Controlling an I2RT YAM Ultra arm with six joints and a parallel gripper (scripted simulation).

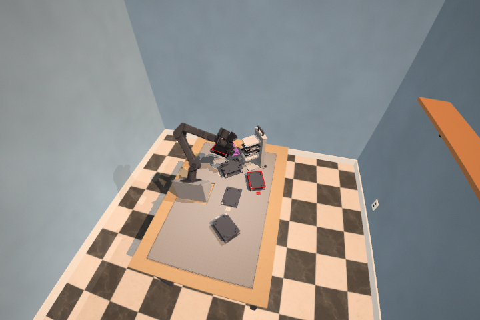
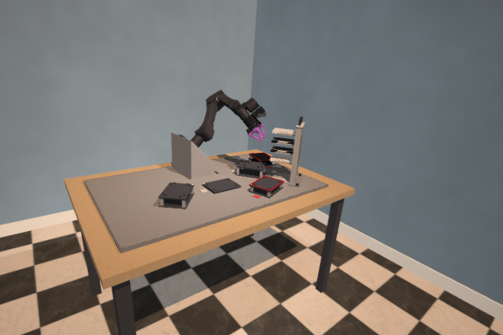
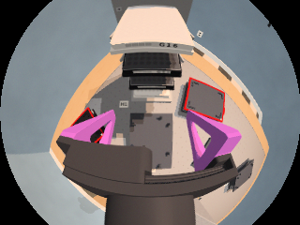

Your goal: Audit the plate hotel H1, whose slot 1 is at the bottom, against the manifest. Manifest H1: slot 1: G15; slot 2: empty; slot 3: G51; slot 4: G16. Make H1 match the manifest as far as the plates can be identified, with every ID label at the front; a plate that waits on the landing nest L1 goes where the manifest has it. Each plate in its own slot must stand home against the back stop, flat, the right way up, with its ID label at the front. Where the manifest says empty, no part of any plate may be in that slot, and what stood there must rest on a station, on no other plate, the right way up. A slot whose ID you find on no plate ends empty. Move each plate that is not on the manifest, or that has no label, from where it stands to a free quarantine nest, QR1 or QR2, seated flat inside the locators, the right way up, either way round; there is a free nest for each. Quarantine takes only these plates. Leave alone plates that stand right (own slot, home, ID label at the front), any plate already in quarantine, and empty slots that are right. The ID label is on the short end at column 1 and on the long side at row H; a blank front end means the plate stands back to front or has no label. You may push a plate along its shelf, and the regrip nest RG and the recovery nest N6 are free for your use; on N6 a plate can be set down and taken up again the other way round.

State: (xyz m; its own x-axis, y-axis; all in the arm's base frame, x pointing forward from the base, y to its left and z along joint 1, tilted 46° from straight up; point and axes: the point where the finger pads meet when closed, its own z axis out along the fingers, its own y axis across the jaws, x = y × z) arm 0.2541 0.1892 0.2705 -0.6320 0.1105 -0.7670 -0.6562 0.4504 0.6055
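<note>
Now: the white plate 90 mm ahead of my hand, 80 mm to the left of it and 110 mm below it.
</note>
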